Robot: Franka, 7 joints.
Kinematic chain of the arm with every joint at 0, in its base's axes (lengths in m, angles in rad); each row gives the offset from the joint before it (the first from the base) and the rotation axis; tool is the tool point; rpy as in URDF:
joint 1: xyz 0 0 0.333 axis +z
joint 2: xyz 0 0 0 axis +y
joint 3: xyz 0 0 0.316 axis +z
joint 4: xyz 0.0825 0 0 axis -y
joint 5: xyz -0.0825 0 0.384 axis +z
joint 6: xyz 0 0 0 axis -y
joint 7: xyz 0.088 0 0 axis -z
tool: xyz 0 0 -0.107 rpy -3.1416 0 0
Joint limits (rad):
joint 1: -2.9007..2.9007
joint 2: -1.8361..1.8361
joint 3: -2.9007..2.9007
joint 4: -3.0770..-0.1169
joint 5: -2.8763..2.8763
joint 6: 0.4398..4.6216
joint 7: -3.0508..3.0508
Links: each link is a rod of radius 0.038 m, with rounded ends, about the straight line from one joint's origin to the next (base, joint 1, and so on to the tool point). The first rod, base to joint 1, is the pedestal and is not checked.
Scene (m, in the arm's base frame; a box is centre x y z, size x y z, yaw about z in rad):
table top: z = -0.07
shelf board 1: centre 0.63 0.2 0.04 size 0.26 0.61 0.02 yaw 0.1
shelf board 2: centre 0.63 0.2 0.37 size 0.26 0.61 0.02 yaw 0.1
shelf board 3: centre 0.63 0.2 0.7 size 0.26 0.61 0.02 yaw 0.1
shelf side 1: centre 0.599 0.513 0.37 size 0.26 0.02 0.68 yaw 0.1
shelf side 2: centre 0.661 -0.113 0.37 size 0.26 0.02 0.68 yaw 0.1
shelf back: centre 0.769 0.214 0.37 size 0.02 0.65 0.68 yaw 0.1
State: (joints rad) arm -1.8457 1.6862 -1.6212 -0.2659 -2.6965 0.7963 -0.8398
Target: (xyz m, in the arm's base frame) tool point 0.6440 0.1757 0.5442
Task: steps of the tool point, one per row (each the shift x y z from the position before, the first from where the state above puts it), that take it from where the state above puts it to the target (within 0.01 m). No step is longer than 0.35 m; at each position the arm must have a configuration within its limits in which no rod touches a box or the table.
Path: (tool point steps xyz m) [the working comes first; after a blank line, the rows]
Joints at the target: -2.9007 -0.5504 -2.8501 -1.4269 -2.1561 0.9127 -0.8398
Straight joint move there: touches shelf board 3.

1: -0.1886 0.0917 0.2109
2: -0.0921 0.2061 0.2158
3: 0.0489 0.2662 0.1630
4: 0.1835 0.2432 0.0622
5: 0.2562 0.1436 -0.0574
6: 0.2347 0.0099 -0.1561
7: 0.1294 -0.1001 -0.2012
8: 0.0890 0.0190 0.0061
9: 0.0842 0.0084 0.0001
10: 0.0757 -0.0024 -0.0062

